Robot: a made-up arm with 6 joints.
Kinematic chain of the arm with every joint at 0, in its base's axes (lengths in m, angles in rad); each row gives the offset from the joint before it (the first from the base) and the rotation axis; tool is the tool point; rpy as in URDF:
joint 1: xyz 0 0 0.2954 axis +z
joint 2: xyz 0 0 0 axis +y
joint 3: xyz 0.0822 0 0.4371 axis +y
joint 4: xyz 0.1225 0 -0.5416 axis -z
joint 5: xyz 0 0 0 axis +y
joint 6: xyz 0.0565 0 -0.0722 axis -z
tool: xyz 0 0 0 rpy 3.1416 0 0
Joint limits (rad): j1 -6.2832..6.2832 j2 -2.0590..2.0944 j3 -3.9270..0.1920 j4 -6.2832..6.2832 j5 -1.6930..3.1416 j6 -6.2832..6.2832
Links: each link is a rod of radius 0.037 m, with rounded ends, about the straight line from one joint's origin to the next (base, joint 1, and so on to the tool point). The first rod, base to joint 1, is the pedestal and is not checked.
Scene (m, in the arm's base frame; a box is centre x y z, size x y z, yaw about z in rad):
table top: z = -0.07
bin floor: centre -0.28 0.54 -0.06 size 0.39 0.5 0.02 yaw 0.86
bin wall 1: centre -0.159 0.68 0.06 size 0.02 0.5 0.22 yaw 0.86
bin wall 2: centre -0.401 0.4 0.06 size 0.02 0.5 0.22 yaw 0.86
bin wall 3: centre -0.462 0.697 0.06 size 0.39 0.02 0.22 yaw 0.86
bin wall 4: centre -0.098 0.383 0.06 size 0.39 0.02 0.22 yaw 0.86
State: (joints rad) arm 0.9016 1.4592 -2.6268 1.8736 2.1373 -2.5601
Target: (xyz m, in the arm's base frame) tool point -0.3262 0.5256 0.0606
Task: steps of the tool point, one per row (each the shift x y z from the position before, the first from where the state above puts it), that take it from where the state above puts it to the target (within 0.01 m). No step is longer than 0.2 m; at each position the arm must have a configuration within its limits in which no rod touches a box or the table.
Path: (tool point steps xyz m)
1: -0.1720 0.0697 0.0246
2: -0.1841 0.0165 0.0258
3: -0.1785 -0.0380 0.0250
4: -0.1562 -0.0875 0.0221
5: -0.1198 -0.1273 0.0176
6: -0.0730 -0.1529 0.0114
7: -0.0052 0.0115 -0.1230
8: 0.0052 -0.0115 -0.1270

